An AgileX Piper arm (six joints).
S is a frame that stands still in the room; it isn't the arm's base.
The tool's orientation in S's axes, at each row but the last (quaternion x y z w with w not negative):
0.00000, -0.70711, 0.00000, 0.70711
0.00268, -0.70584, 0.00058, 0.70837
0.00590, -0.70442, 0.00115, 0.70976
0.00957, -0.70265, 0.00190, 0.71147
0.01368, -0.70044, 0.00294, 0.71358
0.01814, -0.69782, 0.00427, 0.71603
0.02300, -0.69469, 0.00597, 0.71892
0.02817, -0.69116, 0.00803, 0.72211
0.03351, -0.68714, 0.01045, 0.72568
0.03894, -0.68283, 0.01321, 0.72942
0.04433, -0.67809, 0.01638, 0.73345
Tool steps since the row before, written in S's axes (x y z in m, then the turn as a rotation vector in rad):
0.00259, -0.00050, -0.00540, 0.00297, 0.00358, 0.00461
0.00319, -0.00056, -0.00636, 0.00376, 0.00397, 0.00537
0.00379, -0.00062, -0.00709, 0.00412, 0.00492, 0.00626
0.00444, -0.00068, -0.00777, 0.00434, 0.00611, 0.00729
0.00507, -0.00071, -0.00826, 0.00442, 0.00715, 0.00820
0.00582, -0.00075, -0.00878, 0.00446, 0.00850, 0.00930
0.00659, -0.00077, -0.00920, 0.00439, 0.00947, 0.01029
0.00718, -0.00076, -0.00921, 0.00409, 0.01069, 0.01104
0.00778, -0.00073, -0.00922, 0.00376, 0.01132, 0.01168
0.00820, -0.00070, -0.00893, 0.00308, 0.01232, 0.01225
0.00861, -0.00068, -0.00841, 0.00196, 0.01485, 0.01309
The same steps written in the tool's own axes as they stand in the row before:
-0.00540, -0.00050, -0.00259, 0.00461, 0.00358, -0.00297
-0.00635, -0.00059, -0.00321, 0.00537, 0.00397, -0.00376
-0.00706, -0.00071, -0.00384, 0.00626, 0.00492, -0.00412
-0.00771, -0.00084, -0.00452, 0.00728, 0.00612, -0.00435
-0.00815, -0.00096, -0.00520, 0.00817, 0.00717, -0.00444
-0.00861, -0.00111, -0.00601, 0.00925, 0.00854, -0.00449
-0.00894, -0.00126, -0.00686, 0.01021, 0.00954, -0.00443
-0.00886, -0.00139, -0.00752, 0.01091, 0.01079, -0.00416
-0.00875, -0.00152, -0.00820, 0.01152, 0.01146, -0.00384
-0.00833, -0.00164, -0.00868, 0.01200, 0.01253, -0.00320
-0.00767, -0.00176, -0.00914, 0.01266, 0.01518, -0.00224

